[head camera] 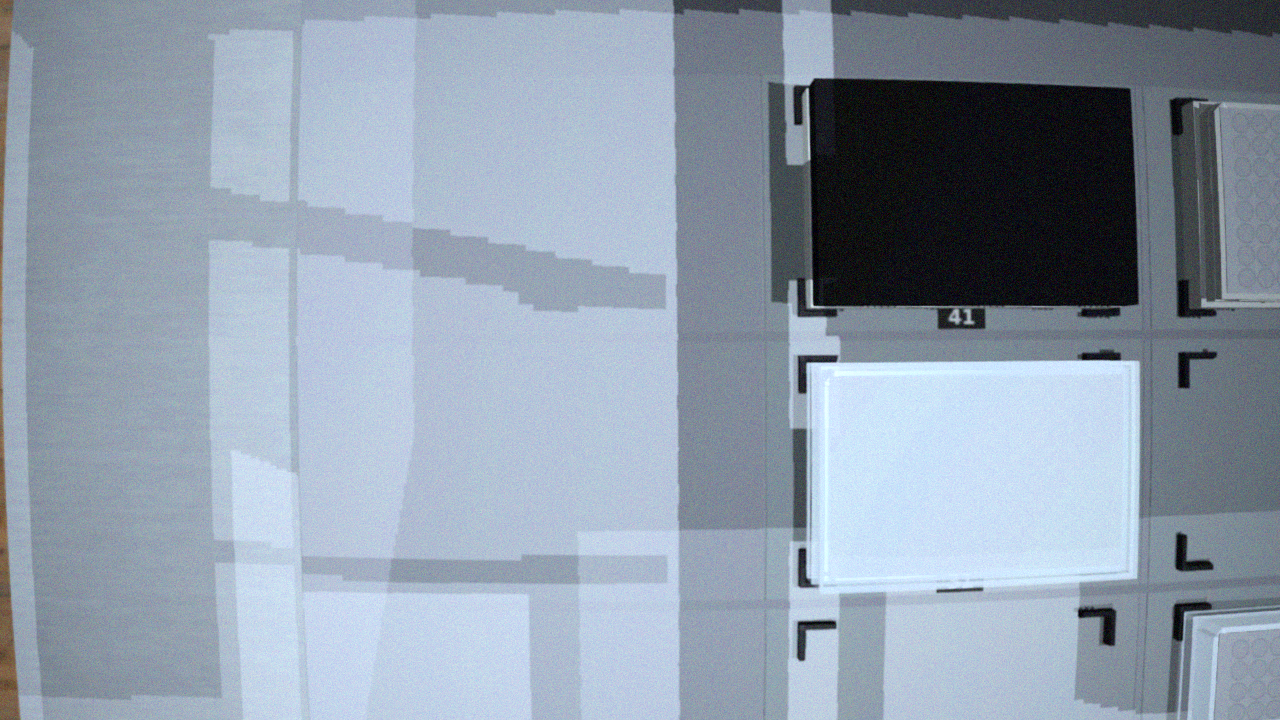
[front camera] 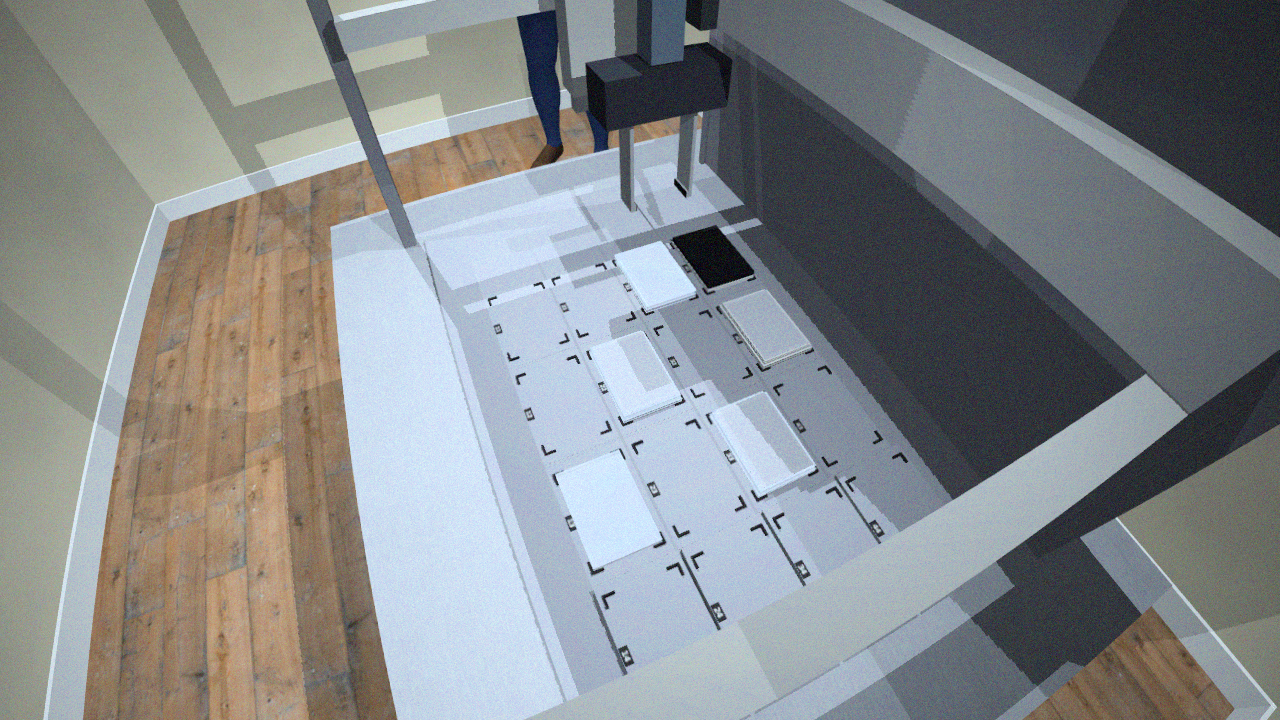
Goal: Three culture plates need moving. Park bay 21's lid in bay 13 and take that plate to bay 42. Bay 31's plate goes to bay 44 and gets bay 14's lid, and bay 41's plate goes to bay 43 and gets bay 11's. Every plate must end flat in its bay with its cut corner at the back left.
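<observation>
My gripper is open and empty at the far back of the deck, beyond bay 41; its jaws do not show in the head view. A black-topped plate sits in bay 41. A plate with a plain, bright white top sits in bay 31; no wells show. A plate with a pale well pattern sits in bay 42. A plain white lid or slab lies in bay 13. Bays 11, 14, 21, 43 and 44 hold no plate or lid. Cut corners are hard to tell.
A clear-rimmed plate sits in bay 22, and another plate sits in bay 33. A tall grey wall runs along the deck's right side. A light beam crosses the front. A person's legs show behind the deck.
</observation>
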